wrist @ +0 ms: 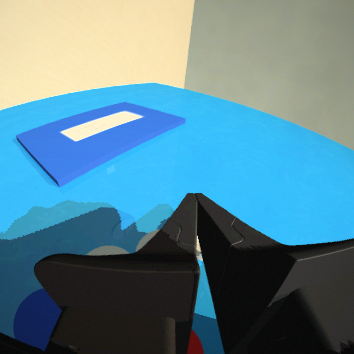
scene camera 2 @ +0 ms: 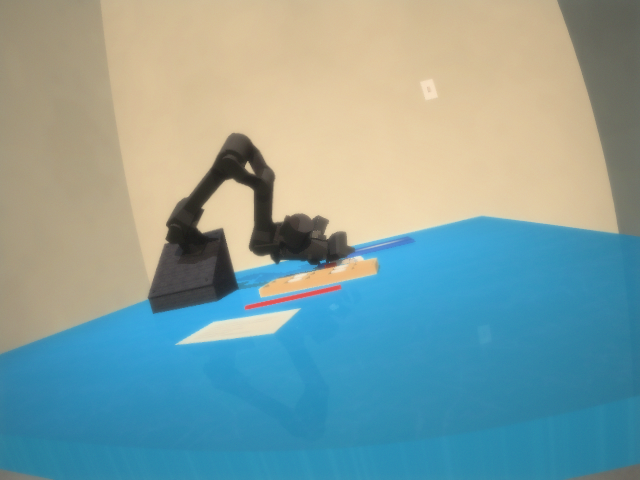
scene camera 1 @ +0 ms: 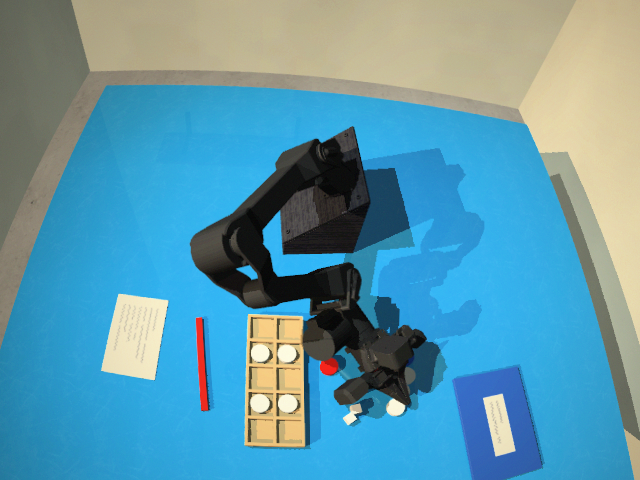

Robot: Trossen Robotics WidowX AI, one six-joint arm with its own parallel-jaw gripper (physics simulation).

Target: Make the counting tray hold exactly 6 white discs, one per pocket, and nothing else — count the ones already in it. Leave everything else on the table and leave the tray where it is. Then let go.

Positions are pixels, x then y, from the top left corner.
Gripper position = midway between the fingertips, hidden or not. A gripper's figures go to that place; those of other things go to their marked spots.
Labels:
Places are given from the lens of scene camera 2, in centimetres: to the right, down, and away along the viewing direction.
my gripper (scene camera 2: 354, 250): 9, 3, 94
wooden counting tray (scene camera 2: 368, 267): 9, 5, 66

